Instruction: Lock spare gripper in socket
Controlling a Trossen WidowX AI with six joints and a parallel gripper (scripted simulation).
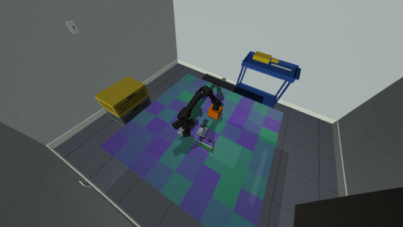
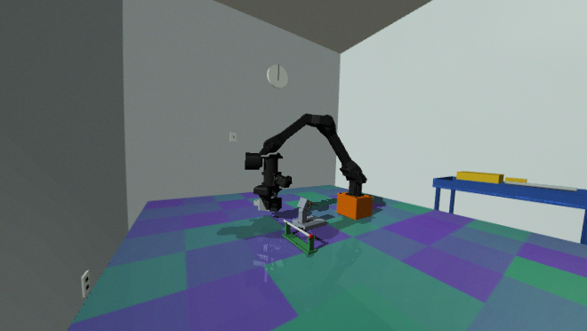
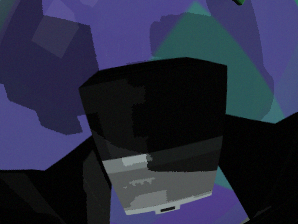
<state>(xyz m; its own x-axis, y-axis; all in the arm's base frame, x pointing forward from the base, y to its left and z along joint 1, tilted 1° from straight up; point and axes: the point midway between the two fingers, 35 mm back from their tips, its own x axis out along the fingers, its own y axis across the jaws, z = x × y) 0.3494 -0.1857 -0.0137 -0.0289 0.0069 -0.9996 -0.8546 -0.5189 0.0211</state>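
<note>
Right now my gripper tip is 80 mm past the grey mount and 140 mm to the right of it. The rest, counted from my gripper tip: green cradle 50 mm ahead, 210 mm to the left, 30 mm below; spare gripper 10 mm ahead, 10 mm to the right, 20 mm above.
</note>
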